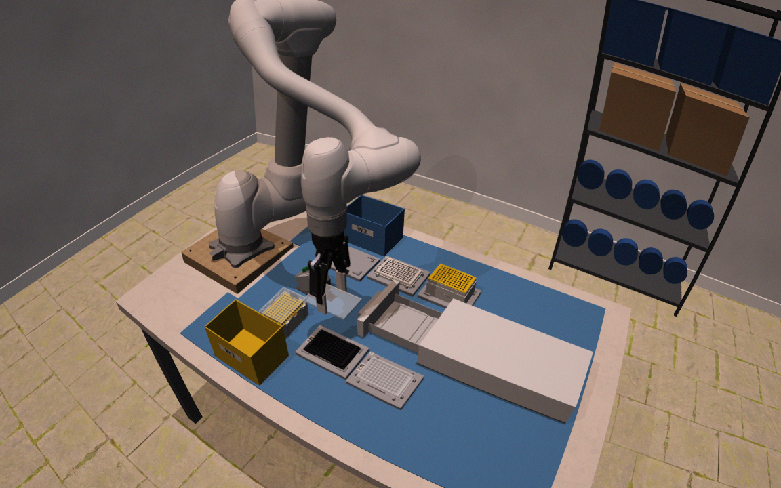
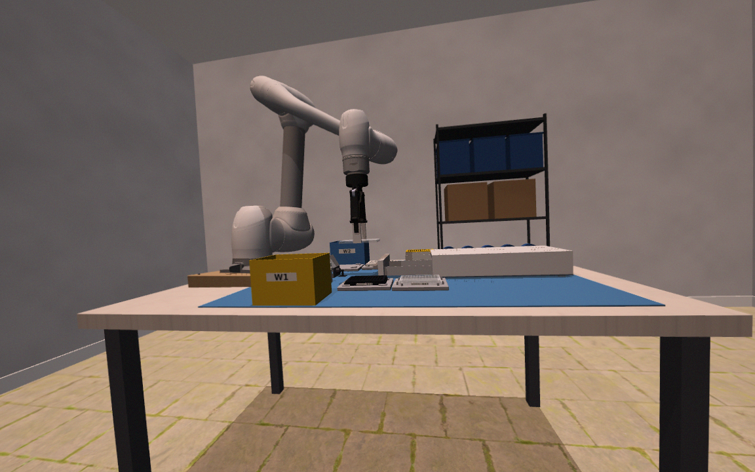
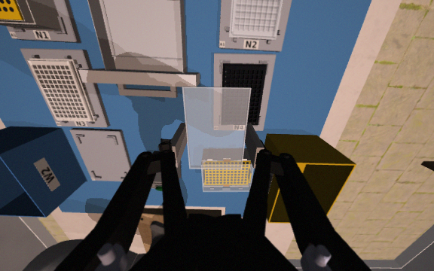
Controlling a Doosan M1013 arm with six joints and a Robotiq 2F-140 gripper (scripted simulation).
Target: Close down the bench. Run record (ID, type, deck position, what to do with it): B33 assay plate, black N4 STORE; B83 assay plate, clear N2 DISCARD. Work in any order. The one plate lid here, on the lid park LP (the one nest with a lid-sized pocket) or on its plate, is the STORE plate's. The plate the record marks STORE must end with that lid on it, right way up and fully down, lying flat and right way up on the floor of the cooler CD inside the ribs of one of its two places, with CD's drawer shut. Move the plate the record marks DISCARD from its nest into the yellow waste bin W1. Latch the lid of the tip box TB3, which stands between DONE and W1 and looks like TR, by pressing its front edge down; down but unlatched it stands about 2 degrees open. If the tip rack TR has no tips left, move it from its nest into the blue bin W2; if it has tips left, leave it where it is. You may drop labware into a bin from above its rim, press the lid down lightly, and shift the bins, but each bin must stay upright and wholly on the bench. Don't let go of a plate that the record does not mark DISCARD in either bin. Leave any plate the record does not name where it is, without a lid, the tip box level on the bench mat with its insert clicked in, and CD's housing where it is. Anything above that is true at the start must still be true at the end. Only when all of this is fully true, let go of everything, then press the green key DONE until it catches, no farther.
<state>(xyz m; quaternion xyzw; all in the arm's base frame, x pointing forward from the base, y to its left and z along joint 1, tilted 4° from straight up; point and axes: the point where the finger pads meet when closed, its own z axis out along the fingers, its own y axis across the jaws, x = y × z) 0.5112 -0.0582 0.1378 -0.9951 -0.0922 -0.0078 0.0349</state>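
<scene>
My hand is 4 cm short of the black plate, 5 cm to the left of it and 15 cm above it. Round my hand: nest N4: 4 cm ahead, 5 cm to the right, 16 cm below; then clear plate lid: 2 cm below; then nest N2: 20 cm ahead, 3 cm to the right, 16 cm below.
</scene>
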